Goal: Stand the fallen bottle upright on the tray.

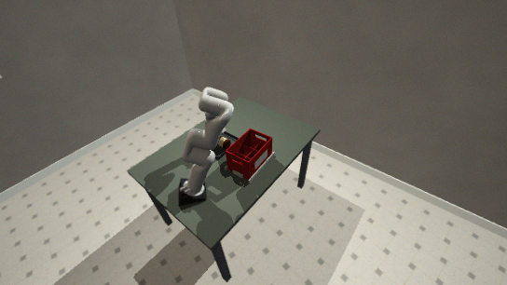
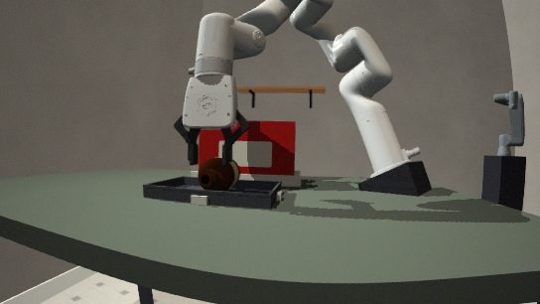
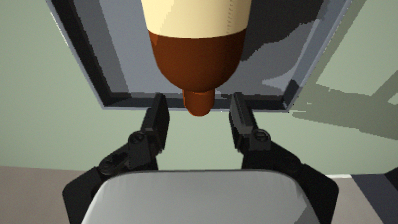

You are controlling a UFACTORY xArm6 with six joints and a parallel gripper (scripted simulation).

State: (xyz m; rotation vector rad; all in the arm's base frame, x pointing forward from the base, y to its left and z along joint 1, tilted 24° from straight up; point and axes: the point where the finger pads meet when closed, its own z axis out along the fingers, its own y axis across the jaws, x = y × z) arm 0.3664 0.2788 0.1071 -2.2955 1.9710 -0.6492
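Right now the brown bottle is 5 cm to the right of my hand, 4 cm below it and 1 cm ahead of it. From my hand the other things lie so: dark tray (7 cm below, 5 cm to the right); then crate (35 cm to the right, 1 cm ahead).
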